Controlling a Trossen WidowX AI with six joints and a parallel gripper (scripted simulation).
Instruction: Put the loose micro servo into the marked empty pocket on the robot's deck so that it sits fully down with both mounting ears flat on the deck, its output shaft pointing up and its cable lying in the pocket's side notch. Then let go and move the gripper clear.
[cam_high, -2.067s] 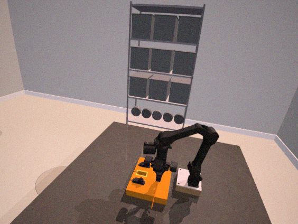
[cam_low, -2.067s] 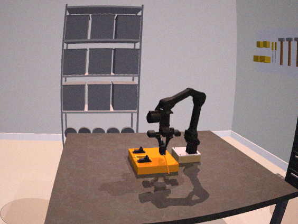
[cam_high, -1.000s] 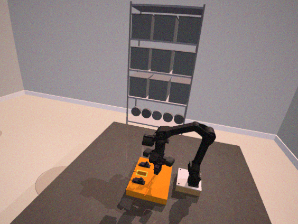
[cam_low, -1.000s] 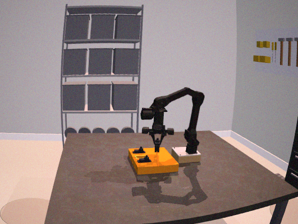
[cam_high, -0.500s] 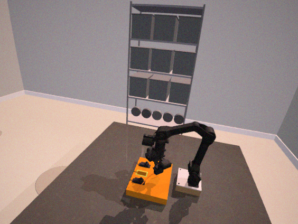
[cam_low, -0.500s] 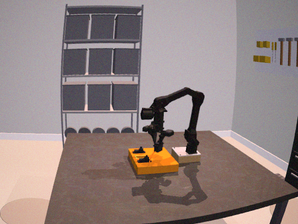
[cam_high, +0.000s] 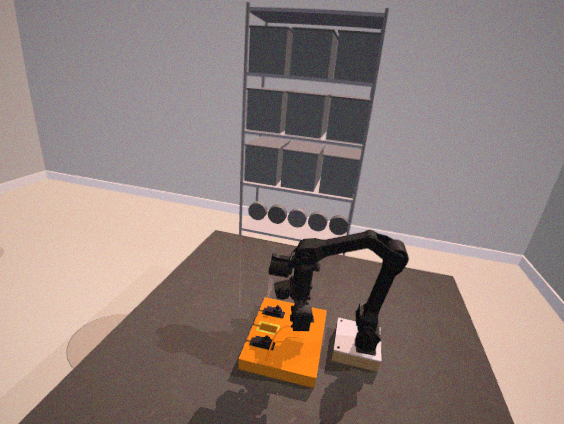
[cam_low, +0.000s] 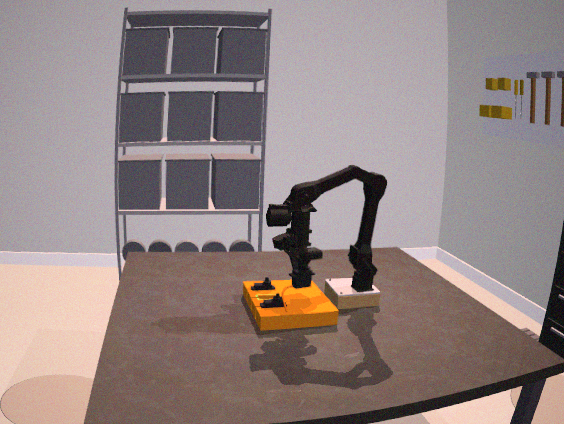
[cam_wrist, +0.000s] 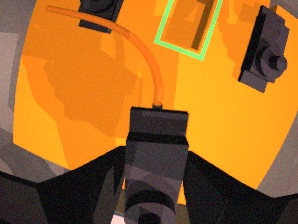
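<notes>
Right now the orange deck is 10 mm behind my gripper tip and 100 mm below it.
</notes>
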